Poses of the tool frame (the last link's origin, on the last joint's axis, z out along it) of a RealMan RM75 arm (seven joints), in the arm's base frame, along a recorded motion.
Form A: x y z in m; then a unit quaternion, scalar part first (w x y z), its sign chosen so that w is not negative.
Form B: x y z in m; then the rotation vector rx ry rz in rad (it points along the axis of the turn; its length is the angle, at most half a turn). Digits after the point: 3 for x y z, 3 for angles.
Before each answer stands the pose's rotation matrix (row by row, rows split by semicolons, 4 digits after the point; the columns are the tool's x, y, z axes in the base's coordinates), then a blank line. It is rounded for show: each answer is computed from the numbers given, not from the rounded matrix.
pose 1, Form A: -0.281 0.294 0.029 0.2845 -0.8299 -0.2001 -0.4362
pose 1, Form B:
0.5394 0.5803 0.6102; 0.0839 -0.7580 0.6468; 0.8379 -0.2977 -0.4576

-0.281 0.294 0.029 -2.220 -0.535 -1.167
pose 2, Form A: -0.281 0.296 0.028 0.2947 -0.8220 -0.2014 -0.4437
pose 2, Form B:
0.5251 0.5926 0.6108; 0.0696 -0.7452 0.6632; 0.8482 -0.3058 -0.4325

-0.281 0.296 0.028 -2.188 -0.536 -1.181
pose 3, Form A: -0.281 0.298 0.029 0.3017 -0.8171 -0.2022 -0.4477
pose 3, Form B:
0.5174 0.6006 0.6096; 0.0603 -0.7362 0.6741; 0.8536 -0.3120 -0.4171

-0.281 0.298 0.029 -2.167 -0.536 -1.187
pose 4, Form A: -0.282 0.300 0.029 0.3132 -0.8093 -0.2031 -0.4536
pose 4, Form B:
0.5060 0.6128 0.6069; 0.0446 -0.7213 0.6912; 0.8614 -0.3227 -0.3923

-0.282 0.300 0.029 -2.134 -0.536 -1.196
